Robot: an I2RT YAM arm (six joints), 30 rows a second.
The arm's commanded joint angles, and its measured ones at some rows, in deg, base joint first. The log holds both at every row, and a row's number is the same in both.
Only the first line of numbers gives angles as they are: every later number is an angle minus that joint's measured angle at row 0.
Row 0, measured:
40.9, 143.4, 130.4, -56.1, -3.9, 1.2
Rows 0 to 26, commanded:
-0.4, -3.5, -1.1, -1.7, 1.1, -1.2
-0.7, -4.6, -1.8, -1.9, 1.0, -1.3
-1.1, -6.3, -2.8, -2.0, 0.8, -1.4
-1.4, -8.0, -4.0, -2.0, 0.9, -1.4
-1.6, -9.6, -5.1, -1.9, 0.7, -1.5
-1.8, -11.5, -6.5, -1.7, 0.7, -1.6
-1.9, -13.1, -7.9, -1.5, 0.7, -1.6
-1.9, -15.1, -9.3, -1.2, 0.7, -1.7
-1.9, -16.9, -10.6, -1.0, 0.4, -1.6
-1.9, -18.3, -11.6, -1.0, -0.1, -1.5
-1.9, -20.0, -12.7, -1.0, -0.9, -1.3
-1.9, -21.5, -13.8, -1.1, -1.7, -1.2
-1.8, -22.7, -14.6, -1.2, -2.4, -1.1
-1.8, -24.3, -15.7, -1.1, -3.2, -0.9
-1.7, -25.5, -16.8, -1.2, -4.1, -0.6
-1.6, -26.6, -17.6, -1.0, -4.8, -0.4
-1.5, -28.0, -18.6, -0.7, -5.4, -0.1
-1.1, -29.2, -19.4, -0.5, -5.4, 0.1
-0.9, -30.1, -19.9, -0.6, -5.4, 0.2
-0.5, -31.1, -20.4, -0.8, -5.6, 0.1
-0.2, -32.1, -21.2, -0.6, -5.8, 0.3
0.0, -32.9, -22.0, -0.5, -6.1, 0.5
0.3, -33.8, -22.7, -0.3, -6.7, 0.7
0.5, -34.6, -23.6, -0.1, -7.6, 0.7
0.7, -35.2, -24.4, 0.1, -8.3, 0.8
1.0, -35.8, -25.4, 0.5, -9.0, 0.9
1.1, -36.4, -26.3, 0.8, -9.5, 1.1
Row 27, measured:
0.7, -35.2, -24.9, 0.0, -6.9, 0.2
